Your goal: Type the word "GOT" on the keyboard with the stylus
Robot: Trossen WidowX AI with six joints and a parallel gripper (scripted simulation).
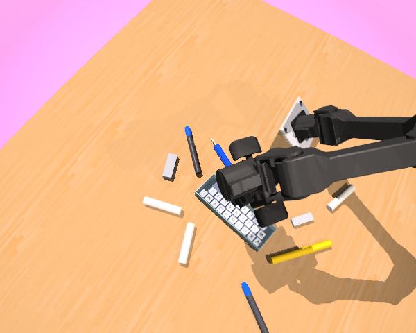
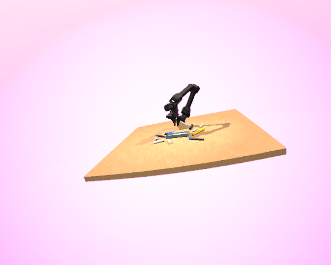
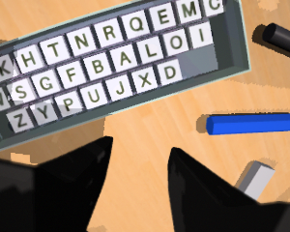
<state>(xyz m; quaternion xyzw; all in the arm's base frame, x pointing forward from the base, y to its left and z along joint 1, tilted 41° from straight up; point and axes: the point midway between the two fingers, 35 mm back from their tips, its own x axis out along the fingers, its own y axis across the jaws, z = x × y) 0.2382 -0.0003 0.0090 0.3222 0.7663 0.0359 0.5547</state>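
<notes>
The blue stylus is 7 cm behind my gripper tip, 13 cm to the right of it and 8 cm below it. Round my gripper tip: yellow stick 1 cm ahead, 19 cm to the left, 8 cm below; then dark cylinder 17 cm behind, 9 cm to the left, 7 cm below.
</notes>
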